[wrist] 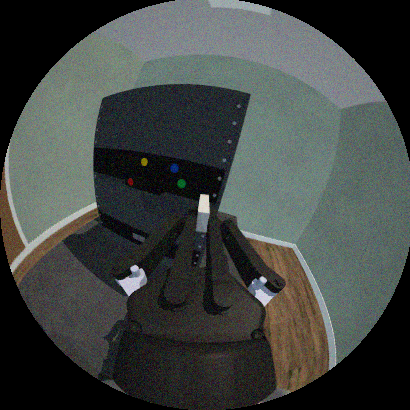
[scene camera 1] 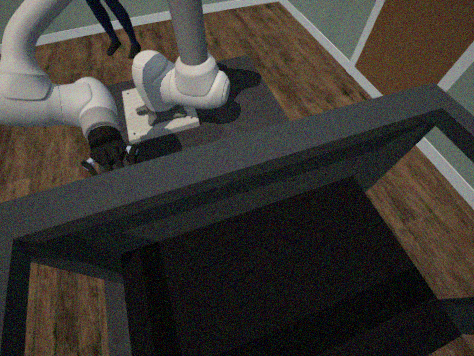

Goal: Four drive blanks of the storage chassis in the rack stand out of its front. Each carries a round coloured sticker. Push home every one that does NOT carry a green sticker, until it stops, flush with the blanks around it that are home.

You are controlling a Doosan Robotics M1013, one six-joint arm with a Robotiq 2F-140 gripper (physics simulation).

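Where they show: gripper, fingertip midpoint: (wrist: 203,201); arm's base at its link origin: (scene camera 1: 165,107).
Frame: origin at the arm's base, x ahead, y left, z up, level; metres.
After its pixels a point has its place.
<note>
My gripper (scene camera 1: 112,159) (wrist: 203,201) @[x 0.678, y -0.089, z 0.331 m] is shut with nothing between its fingers; its pale fingertips meet in the wrist view, and the rack hides them in the scene view. The dark storage chassis (wrist: 115,159) @[x 0.739, y 0.211, z 0.357 m] crosses the rack (scene camera 1: 225,150) @[x 0.773, y 0.100, z 0.587 m] (wrist: 170,120) @[x 0.758, y 0.048, z 0.479 m]. On its front, a yellow sticker (wrist: 144,162) @[x 0.707, y 0.067, z 0.370 m] is upper left, a blue sticker (wrist: 174,168) @[x 0.709, y -0.010, z 0.371 m] upper right, a red sticker (wrist: 130,182) @[x 0.706, y 0.108, z 0.313 m] lower left and a green sticker (wrist: 181,183) @[x 0.710, y -0.031, z 0.343 m] lower right. In the wrist view the fingertips appear right of and below the green sticker. How far each blank stands out is too dark to tell.
The robot's base stands on a pale plate (scene camera 1: 192,124) @[x 0.132, y 0.101, z -0.017 m] on a dark mat (scene camera 1: 265,107) @[x 0.112, y 0.476, z -0.040 m] behind the rack in the scene view. A person's legs (scene camera 1: 117,22) show at the back. Screw holes run down the rack's right edge in the wrist view.
</note>
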